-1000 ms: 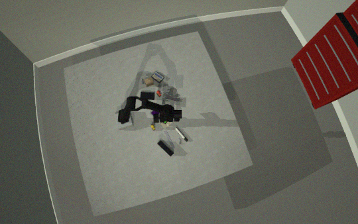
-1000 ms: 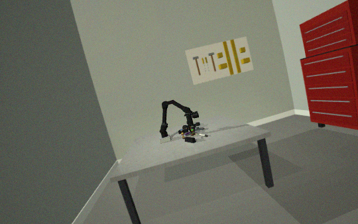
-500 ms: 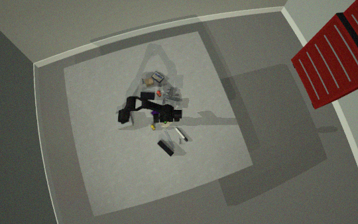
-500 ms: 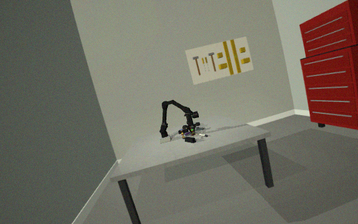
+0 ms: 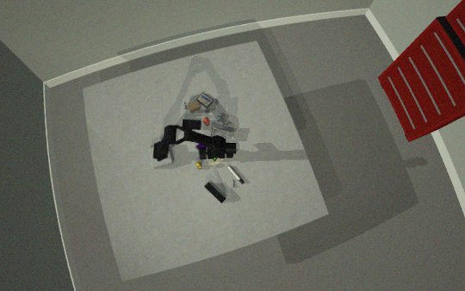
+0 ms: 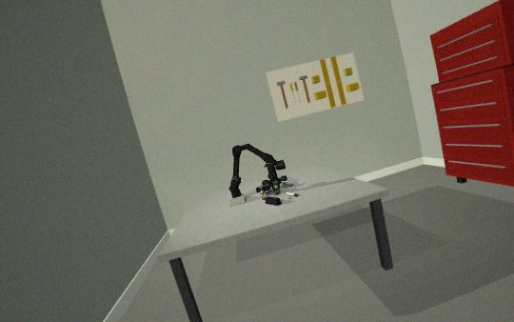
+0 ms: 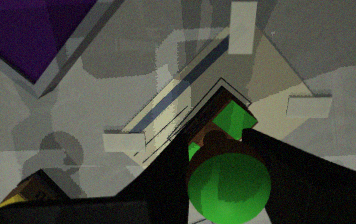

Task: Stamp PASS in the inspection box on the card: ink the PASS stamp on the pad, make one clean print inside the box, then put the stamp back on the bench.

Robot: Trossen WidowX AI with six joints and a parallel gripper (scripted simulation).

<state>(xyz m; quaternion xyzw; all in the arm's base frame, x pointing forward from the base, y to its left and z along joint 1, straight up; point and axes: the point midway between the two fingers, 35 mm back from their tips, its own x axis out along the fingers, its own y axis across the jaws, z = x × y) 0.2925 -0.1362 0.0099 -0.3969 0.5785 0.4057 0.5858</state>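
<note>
Now: the green stamp right at my gripper tip. The rest, counted from my gripper tip: ink pad 40 mm behind, 100 mm to the left, 20 mm below; yellow stamp 110 mm behind, 10 mm to the right; cream card 30 mm below.
</note>
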